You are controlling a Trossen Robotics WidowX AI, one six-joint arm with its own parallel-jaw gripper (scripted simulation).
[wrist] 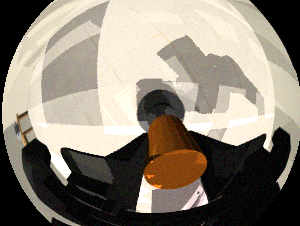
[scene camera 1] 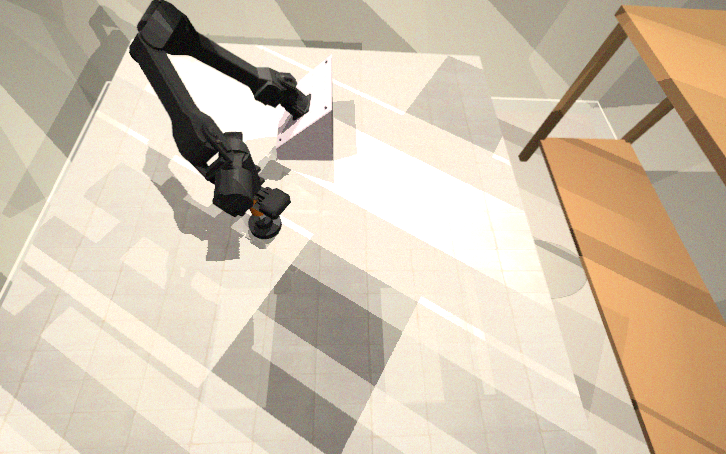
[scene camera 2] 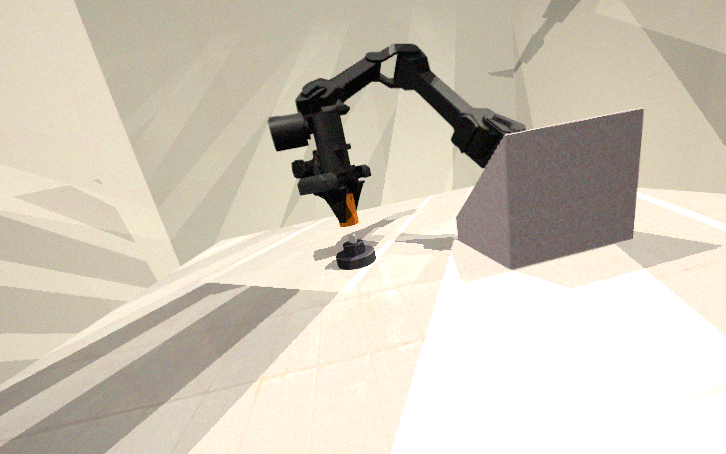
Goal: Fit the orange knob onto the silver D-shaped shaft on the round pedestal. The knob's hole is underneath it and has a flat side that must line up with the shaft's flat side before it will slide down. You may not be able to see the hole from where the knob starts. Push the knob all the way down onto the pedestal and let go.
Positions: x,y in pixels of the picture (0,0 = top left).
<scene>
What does my gripper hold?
An orange knob.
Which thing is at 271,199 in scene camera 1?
My gripper.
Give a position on a dark round pedestal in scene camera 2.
356,255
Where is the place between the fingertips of my gripper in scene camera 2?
348,219
</scene>
